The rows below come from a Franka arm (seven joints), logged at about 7 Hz.
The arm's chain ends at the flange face. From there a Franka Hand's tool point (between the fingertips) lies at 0.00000 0.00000 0.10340 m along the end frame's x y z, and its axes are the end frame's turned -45 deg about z.
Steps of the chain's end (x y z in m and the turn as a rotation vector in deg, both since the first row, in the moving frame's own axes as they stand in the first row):
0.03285 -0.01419 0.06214 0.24 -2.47 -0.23
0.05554 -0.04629 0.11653 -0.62 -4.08 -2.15
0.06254 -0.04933 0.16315 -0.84 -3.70 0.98
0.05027 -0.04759 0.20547 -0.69 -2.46 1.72
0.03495 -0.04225 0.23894 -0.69 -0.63 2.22
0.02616 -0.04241 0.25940 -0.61 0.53 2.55
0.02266 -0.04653 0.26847 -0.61 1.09 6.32
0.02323 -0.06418 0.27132 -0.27 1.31 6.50
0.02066 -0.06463 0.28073 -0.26 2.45 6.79
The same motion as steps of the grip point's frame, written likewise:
0.03041 0.00974 0.06204 1.92 -1.58 -0.23
0.06593 0.00224 0.11626 2.45 -3.32 -2.15
0.07335 0.00564 0.16292 2.02 -3.21 0.98
0.06521 -0.00042 0.20537 1.25 -2.23 1.72
0.05290 -0.00512 0.23893 -0.04 -0.93 2.22
0.04835 -0.01004 0.25939 -0.81 -0.06 2.55
0.04942 -0.01468 0.26845 -1.20 0.34 6.32
0.06302 -0.02687 0.27129 -1.12 0.74 6.50
0.06289 -0.02748 0.28063 -1.92 1.55 6.79

